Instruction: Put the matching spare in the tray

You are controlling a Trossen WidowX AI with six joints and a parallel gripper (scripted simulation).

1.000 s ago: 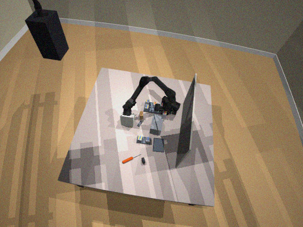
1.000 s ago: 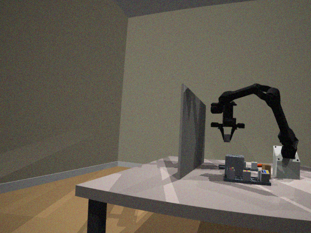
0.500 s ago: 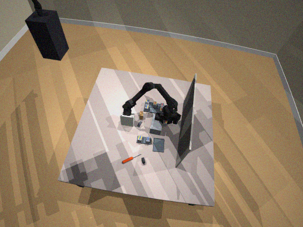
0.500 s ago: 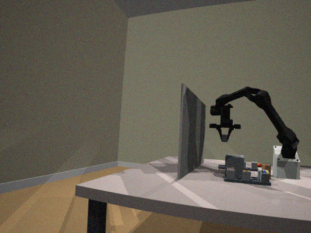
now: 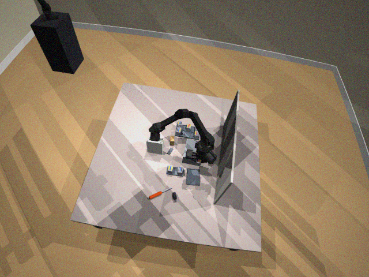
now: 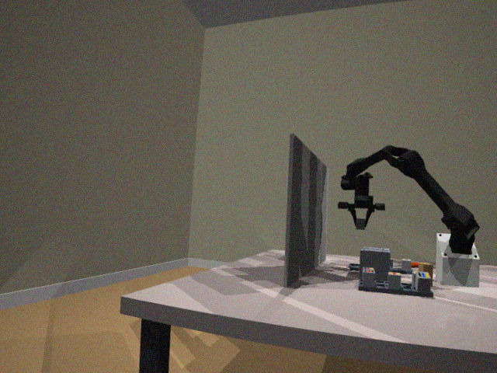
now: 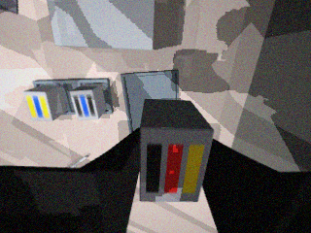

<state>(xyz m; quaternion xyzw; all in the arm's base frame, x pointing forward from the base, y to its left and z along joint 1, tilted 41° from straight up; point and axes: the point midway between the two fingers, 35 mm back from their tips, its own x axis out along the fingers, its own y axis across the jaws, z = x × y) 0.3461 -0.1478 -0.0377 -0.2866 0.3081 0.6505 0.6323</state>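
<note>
My gripper tip is 10 mm past the flat blue-grey tray, 40 mm to the left of it and 170 mm above it. Also, from my gripper tip: grey mounted unit (60 mm behind, 140 mm to the left, 120 mm below); then tall upright panel (180 mm ahead, 130 mm to the left, 50 mm above); then grey spare (20 mm above).
</note>
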